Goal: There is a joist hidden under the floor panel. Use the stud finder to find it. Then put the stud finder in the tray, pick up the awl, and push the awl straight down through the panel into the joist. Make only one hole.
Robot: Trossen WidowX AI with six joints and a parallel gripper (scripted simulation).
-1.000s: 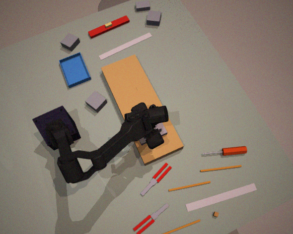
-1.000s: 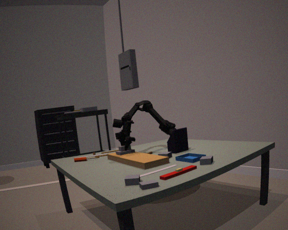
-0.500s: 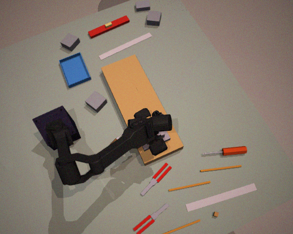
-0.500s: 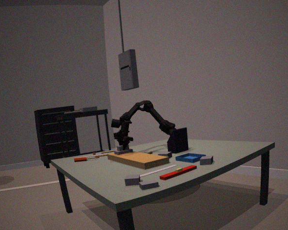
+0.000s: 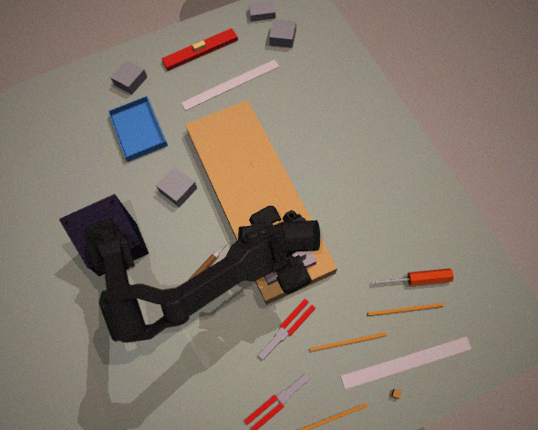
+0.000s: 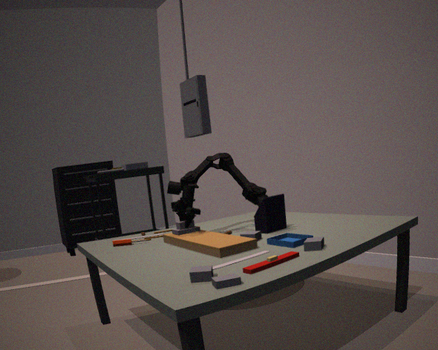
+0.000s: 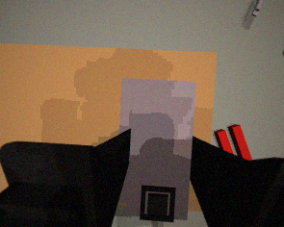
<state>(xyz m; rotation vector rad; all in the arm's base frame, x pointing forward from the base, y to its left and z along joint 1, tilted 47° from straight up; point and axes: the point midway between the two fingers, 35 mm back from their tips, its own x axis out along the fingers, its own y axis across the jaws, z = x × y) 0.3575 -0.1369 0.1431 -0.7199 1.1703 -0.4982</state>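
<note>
Now: gripper tip 40 mm past the square light and 30 mm below it. Also, from my gripper tip: awl (160 mm behind, 90 mm to the left, 60 mm below); stud finder (20 mm behind, 20 mm above); blue tray (520 mm to the left, 220 mm behind, 50 mm below).
</note>
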